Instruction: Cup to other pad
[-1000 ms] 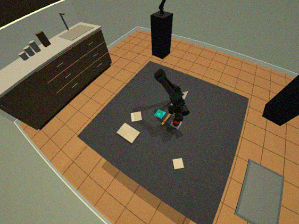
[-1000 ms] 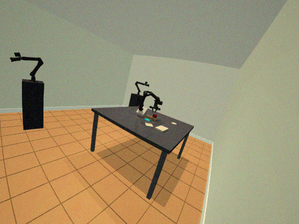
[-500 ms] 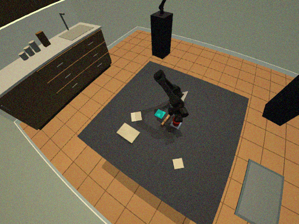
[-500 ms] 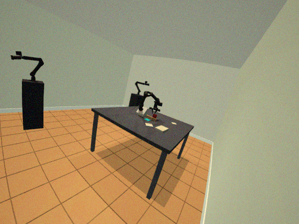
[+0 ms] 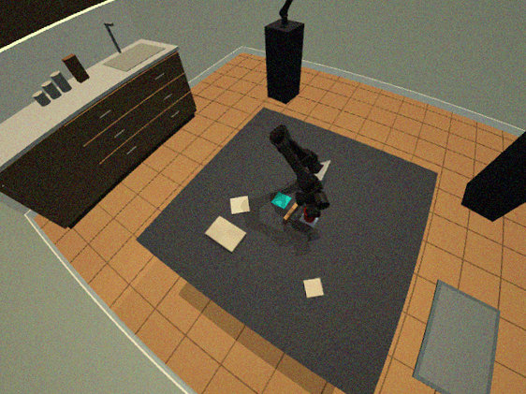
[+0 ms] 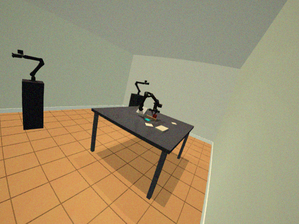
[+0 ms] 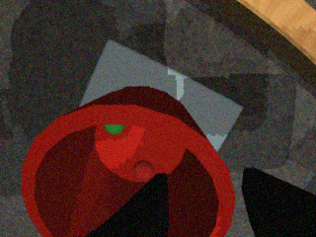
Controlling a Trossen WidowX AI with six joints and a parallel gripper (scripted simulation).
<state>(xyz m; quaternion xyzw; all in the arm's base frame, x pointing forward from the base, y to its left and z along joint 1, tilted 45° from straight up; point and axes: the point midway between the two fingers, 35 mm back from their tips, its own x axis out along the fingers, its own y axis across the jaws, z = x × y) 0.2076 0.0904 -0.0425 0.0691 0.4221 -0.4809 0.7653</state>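
Right now my gripper tip is 30 mm short of the red cup, 20 mm to the right of it and 20 mm above it. From my gripper tip the other things lie so: light blue pad 60 mm below, 20 mm to the left, 20 mm ahead; green marble 40 mm below, 40 mm ahead, 10 mm to the left; blue marble 40 mm below, 30 mm ahead.
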